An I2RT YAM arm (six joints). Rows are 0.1 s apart.
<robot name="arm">
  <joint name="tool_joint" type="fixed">
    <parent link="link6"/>
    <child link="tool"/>
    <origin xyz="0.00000 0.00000 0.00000" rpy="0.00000 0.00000 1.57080"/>
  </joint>
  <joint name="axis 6" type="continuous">
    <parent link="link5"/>
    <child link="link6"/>
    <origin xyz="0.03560 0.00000 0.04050" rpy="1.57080 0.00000 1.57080"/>
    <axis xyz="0 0 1"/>
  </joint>
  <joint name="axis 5" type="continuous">
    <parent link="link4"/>
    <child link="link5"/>
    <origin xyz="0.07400 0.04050 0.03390" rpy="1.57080 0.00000 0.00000"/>
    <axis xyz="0 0 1"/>
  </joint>
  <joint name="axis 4" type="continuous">
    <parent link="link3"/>
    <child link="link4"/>
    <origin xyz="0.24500 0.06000 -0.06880"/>
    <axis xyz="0 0 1"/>
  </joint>
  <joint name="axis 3" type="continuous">
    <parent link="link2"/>
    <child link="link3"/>
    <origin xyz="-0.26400 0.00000 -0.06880" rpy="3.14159 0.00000 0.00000"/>
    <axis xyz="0 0 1"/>
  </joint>
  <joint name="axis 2" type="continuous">
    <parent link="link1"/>
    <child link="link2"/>
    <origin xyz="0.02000 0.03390 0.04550" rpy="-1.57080 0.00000 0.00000"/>
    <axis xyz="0 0 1"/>
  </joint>
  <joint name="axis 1" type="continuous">
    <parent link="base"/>
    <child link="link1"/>
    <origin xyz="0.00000 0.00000 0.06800"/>
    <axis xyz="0 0 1"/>
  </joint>
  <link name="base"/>
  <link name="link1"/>
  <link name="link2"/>
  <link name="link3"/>
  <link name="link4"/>
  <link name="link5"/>
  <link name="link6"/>
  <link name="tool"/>
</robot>
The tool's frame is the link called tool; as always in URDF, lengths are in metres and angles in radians. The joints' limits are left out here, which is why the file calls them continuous.
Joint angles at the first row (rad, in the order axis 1, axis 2, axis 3, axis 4, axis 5, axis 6):
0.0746, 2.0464, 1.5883, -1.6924, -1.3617, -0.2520
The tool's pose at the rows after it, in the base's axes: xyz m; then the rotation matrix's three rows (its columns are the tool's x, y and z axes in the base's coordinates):
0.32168 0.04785 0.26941; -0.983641 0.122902 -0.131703; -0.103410 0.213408 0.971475; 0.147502 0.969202 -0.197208
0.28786 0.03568 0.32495; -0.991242 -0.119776 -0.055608; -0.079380 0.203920 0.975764; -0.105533 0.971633 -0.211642
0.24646 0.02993 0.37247; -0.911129 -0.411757 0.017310; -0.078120 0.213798 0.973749; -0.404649 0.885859 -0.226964
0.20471 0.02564 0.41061; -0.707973 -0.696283 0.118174; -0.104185 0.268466 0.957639; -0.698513 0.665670 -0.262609
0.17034 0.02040 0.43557; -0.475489 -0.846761 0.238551; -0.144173 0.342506 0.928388; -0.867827 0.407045 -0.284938
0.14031 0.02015 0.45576; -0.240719 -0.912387 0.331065; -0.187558 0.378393 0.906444; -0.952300 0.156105 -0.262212
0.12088 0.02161 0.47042; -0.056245 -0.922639 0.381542; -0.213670 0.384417 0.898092; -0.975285 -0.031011 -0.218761
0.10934 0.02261 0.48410; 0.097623 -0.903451 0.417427; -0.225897 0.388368 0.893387; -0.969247 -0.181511 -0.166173
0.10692 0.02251 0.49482; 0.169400 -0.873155 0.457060; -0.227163 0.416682 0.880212; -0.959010 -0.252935 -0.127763
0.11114 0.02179 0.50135; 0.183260 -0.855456 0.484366; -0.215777 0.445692 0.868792; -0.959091 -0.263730 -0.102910
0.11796 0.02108 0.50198; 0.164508 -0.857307 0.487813; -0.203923 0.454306 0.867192; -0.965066 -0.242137 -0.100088
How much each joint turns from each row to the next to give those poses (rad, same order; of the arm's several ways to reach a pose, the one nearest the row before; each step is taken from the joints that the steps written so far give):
-0.0340, -0.1419, -0.0012, 0.0019, 0.0103, -0.0435
-0.0374, -0.1926, 0.0016, 0.0000, 0.0004, -0.0613
-0.0225, -0.1930, 0.0019, 0.0416, 0.0092, -0.0783
-0.0228, -0.1843, 0.0030, 0.1069, 0.0484, -0.0758
-0.0359, -0.1404, 0.0008, 0.0971, 0.0584, -0.0699
-0.0160, -0.1160, 0.0000, 0.1084, 0.0309, -0.0427
-0.0023, -0.0740, 0.0000, 0.1057, 0.0080, -0.0149
-0.0007, -0.0477, 0.0003, 0.1248, 0.0027, 0.0142
-0.0001, -0.0186, 0.0004, 0.1159, 0.0244, 0.0583
0.0000, 0.0038, 0.0001, 0.0835, 0.0217, 0.0660
0.0000, 0.0160, -0.0001, 0.0248, 0.0031, 0.0309

